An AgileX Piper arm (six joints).
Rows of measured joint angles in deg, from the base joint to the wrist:
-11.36 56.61 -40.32 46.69 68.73 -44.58
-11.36 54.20 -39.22 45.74 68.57 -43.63
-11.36 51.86 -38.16 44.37 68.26 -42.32
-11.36 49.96 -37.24 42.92 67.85 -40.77
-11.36 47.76 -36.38 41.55 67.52 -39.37
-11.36 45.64 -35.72 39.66 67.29 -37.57
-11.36 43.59 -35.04 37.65 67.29 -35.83
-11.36 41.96 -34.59 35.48 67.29 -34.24
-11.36 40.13 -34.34 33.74 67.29 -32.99
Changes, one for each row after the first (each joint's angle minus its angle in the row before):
0.00 -2.41 1.10 -0.95 -0.16 0.95
0.00 -2.34 1.06 -1.37 -0.31 1.31
0.00 -1.90 0.92 -1.45 -0.41 1.55
0.00 -2.20 0.86 -1.37 -0.33 1.40
0.00 -2.12 0.66 -1.89 -0.23 1.80
0.00 -2.05 0.68 -2.01 0.00 1.74
0.00 -1.63 0.45 -2.17 0.00 1.59
0.00 -1.83 0.25 -1.74 0.00 1.25

